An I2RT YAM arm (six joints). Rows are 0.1 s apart.
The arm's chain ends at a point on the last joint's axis. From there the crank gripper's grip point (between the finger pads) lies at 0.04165 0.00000 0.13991 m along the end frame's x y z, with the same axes.
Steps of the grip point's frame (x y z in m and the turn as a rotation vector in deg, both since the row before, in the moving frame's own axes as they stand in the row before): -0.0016, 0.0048, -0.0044, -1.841, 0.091, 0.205; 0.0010, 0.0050, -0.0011, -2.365, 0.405, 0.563; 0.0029, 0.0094, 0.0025, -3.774, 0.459, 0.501; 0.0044, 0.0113, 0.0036, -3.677, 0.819, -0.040; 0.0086, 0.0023, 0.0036, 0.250, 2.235, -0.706
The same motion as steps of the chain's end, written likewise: -0.0018, 0.0002, -0.0043, -1.841, 0.091, 0.205; 0.0000, -0.0012, -0.0007, -2.365, 0.405, 0.563; 0.0018, -0.0002, 0.0032, -3.774, 0.459, 0.501; 0.0024, 0.0024, 0.0045, -3.677, 0.819, -0.040; 0.0032, 0.0035, 0.0053, 0.250, 2.235, -0.706
